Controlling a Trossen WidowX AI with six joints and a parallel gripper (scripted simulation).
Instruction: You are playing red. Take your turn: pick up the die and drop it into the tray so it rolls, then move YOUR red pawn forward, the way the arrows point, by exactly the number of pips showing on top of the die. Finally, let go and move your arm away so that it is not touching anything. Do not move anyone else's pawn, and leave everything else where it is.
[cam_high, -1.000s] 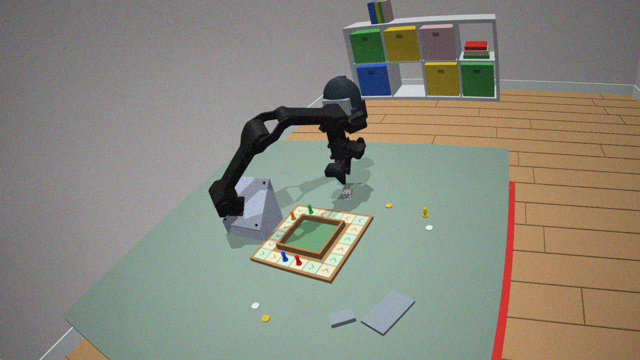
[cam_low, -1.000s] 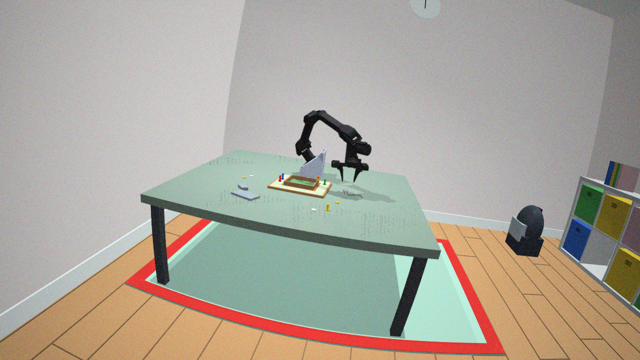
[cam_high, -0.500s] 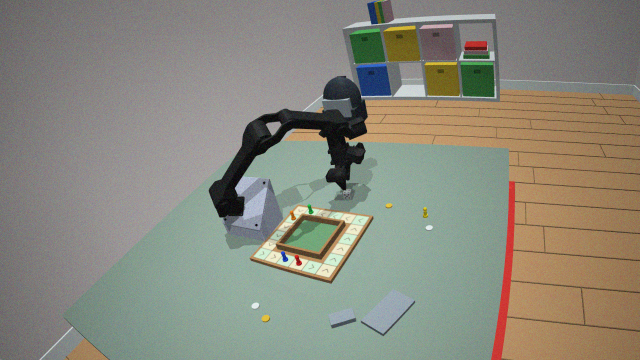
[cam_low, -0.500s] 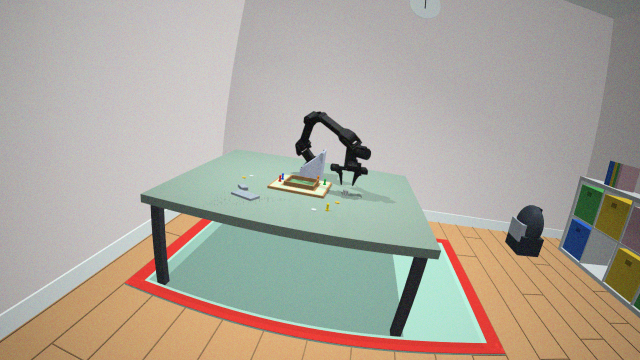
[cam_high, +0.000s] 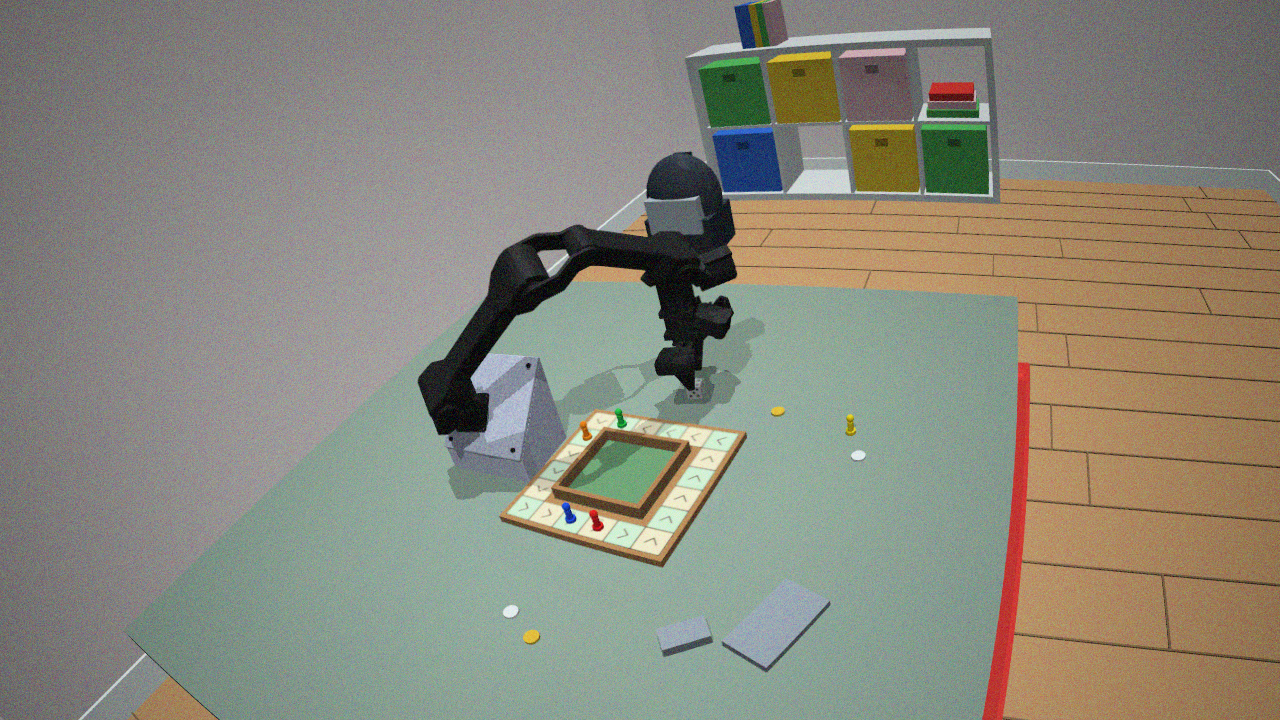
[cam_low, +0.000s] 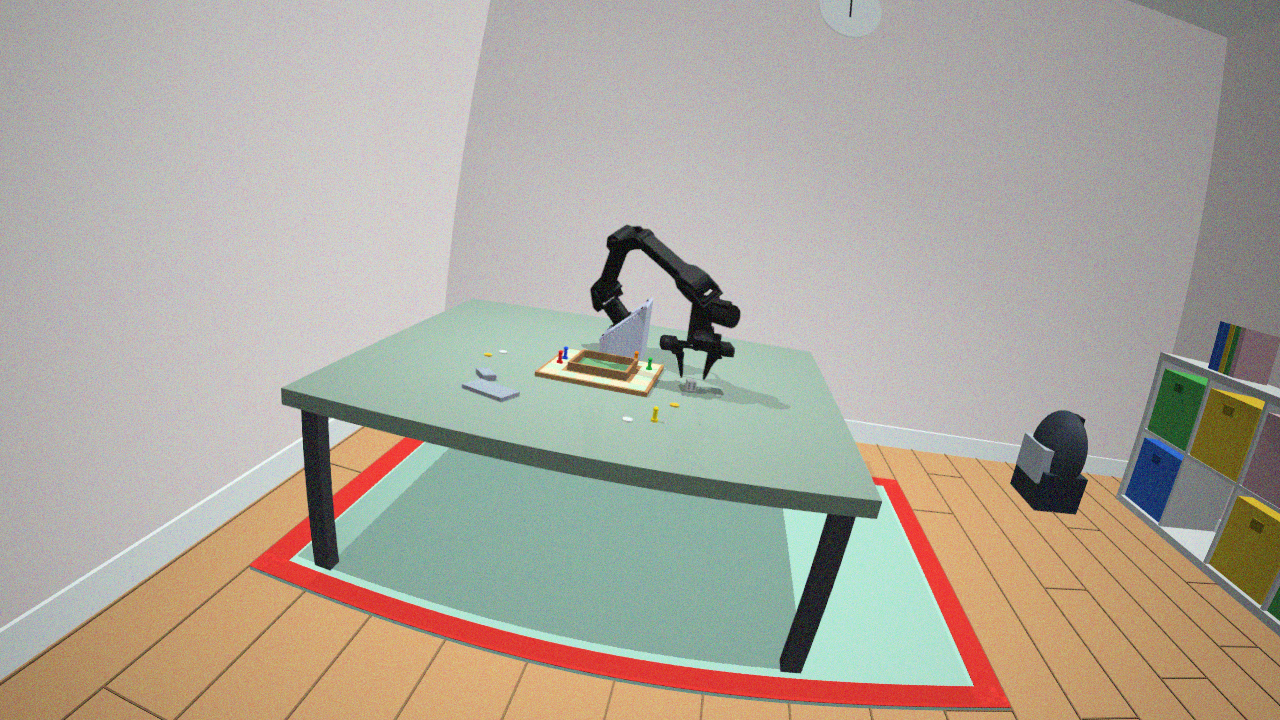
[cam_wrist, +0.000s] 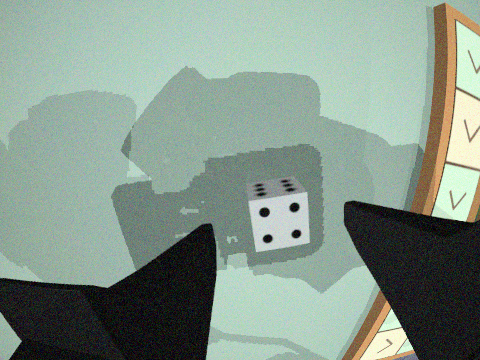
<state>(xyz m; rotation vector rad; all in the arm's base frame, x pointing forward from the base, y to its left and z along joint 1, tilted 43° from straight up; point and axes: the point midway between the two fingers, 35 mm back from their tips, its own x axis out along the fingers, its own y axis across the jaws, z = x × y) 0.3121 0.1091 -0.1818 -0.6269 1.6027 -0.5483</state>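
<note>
Now: the white die 20 mm below my gripper tip. From my gripper tip the other things lie so: green pawn 100 mm behind, 110 mm to the right; orange pawn 150 mm behind, 150 mm to the right; green tray 50 mm behind, 230 mm to the right, 20 mm below.
</note>
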